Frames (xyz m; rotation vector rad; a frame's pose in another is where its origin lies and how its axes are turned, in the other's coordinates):
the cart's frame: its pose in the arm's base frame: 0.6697 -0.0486 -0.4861 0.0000 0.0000 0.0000
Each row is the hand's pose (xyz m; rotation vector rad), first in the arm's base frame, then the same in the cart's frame.
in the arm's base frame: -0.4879 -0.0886 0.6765 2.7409 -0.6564 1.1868
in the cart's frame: -1.1576 -0.0400 1.1626 2.7409 -0.6564 1.1868
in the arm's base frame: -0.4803 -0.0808 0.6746 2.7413 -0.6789 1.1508
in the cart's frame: -1.1500 -0.0322 1.1607 2.7413 -0.6789 1.1508
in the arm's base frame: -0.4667 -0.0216 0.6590 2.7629 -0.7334 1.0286
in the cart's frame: -1.1364 0.0270 1.1451 2.7629 -0.7334 1.0286
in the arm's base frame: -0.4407 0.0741 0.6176 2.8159 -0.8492 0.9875
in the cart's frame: -1.1104 0.1227 1.1037 2.8159 -0.8492 0.9875
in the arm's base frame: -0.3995 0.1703 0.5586 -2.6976 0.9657 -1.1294
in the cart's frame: -1.0692 0.2189 1.0447 -2.6976 0.9657 -1.1294
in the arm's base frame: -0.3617 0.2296 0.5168 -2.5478 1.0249 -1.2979
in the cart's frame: -1.0314 0.2782 1.0029 -2.5478 1.0249 -1.2979
